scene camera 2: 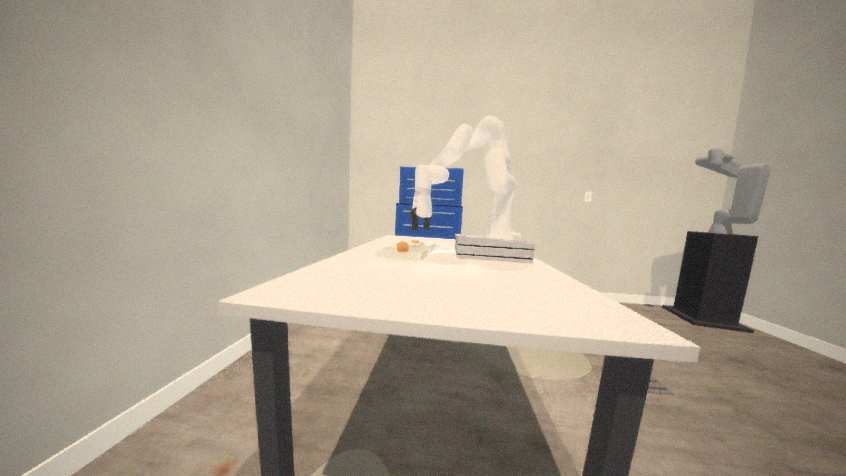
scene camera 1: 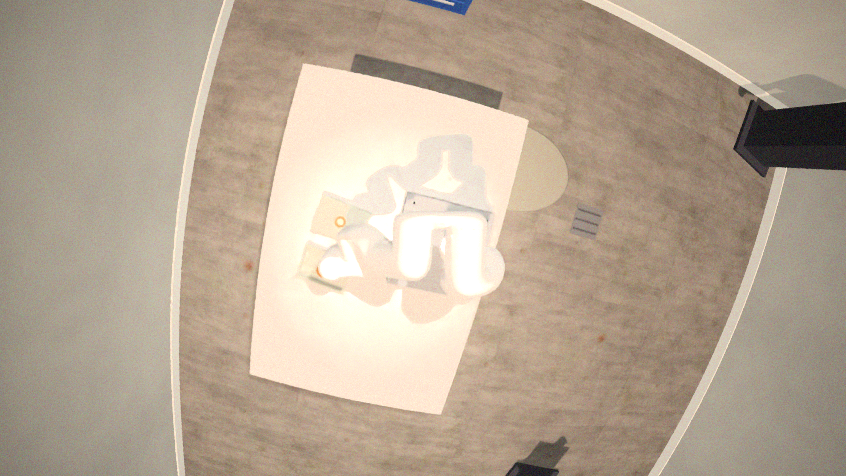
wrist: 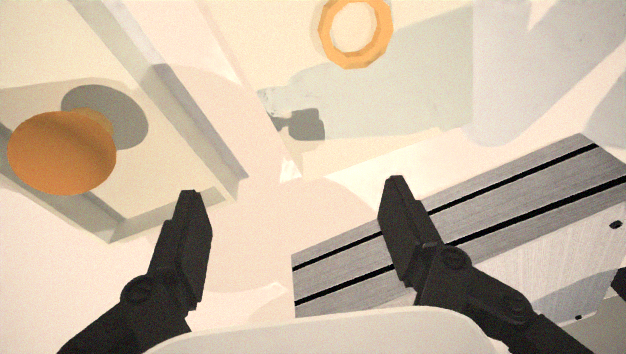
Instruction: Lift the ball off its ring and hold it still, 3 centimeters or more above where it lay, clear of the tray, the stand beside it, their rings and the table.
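Places are measured from the arm's base along level axes (x ahead, y left, z up), in metres.
Where they show: gripper, fingertip midpoint: (scene camera 2: 420,229) (wrist: 296,203); arm's base, link origin: (scene camera 2: 499,238).
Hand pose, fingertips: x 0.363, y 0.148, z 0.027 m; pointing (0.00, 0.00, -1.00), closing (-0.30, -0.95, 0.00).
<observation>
Things, the pixels of their top centre, and the offset from my fingertips. "spot": a spot on its surface instead. Level surfaces: height alone.
- orange ball, top centre: (wrist: 43,181) (scene camera 2: 403,241) 0.033 m ahead, 0.137 m left, 0.042 m down
- shallow walled tray, top centre: (wrist: 73,145) (scene camera 1: 323,269) (scene camera 2: 402,249) 0.033 m ahead, 0.137 m left, 0.078 m down
- empty orange ring, surface spot: (wrist: 354,61) (scene camera 1: 343,224) (scene camera 2: 417,241) spot: 0.031 m ahead, 0.050 m right, 0.062 m down
- pale table, surface height: 0.106 m down
The orange ball (scene camera 2: 402,246) (wrist: 62,152) sits on its ring (wrist: 100,120) inside the shallow walled tray (scene camera 1: 307,260) (scene camera 2: 387,254) (wrist: 195,132). In scene camera 1 the arm hides most of the ball (scene camera 1: 318,270). The flat stand (scene camera 1: 325,213) (wrist: 280,45) beside the tray carries an empty orange ring (scene camera 1: 336,222) (scene camera 2: 415,241) (wrist: 354,61). My gripper (scene camera 2: 420,228) (wrist: 296,203) is open and empty, pointing down, above the height of the ball and tray. In the wrist view the ball lies left of and beyond the left finger. The arm hides the fingers in scene camera 1.
A slotted grey metal base block (scene camera 1: 443,202) (scene camera 2: 494,248) (wrist: 500,205) lies under the arm, to the right of the tray and stand. All stand on the pale table (scene camera 1: 331,355) (scene camera 2: 449,307). A blue cabinet (scene camera 2: 428,222) stands behind the table, and a black pedestal (scene camera 2: 718,272) with another arm stands at the right.
</observation>
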